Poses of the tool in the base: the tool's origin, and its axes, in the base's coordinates. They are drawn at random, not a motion.
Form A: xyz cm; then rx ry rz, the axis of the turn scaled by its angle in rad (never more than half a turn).
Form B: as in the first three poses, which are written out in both.
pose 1, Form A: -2.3 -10.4 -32.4 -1.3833 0.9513 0.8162
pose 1, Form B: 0.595 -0.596 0.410 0.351 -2.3 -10.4 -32.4
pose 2, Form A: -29.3 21.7 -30.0 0.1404 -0.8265 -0.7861
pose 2, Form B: 0.839 0.066 -0.391 -0.372 -29.3 21.7 -30.0
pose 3, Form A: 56.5 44.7 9.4 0.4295 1.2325 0.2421
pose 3, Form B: 0.788 0.199 0.572 0.112 56.5 44.7 9.4
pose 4, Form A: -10.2 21.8 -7.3 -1.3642 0.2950 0.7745
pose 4, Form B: 0.698 -0.612 0.132 0.347 -10.2 21.8 -7.3
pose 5, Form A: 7.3 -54.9 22.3 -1.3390 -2.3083 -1.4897
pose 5, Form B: 0.043 -0.438 -0.755 -0.487 7.3 -54.9 22.3
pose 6, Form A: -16.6 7.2 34.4 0.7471 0.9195 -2.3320
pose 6, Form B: 0.260 0.276 0.339 -0.861 -16.6 7.2 34.4
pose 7, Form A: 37.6 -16.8 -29.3 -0.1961 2.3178 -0.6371
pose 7, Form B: 0.357 -0.076 0.898 -0.247 37.6 -16.8 -29.3
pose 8, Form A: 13.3 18.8 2.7 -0.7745 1.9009 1.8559
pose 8, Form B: 0.186 -0.275 0.675 0.659 13.3 18.8 2.7
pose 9, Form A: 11.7 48.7 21.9 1.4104 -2.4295 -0.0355
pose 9, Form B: 0.165 0.495 -0.853 -0.012 11.7 48.7 21.9
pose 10, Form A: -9.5 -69.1 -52.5 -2.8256 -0.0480 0.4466
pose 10, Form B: 0.140 -0.978 -0.017 0.155 -9.5 -69.1 -52.5
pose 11, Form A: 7.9 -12.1 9.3 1.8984 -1.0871 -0.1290
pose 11, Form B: 0.457 0.770 -0.441 -0.052 7.9 -12.1 9.3
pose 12, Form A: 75.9 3.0 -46.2 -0.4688 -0.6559 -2.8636
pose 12, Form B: 0.083 -0.157 -0.220 -0.959 75.9 3.0 -46.2
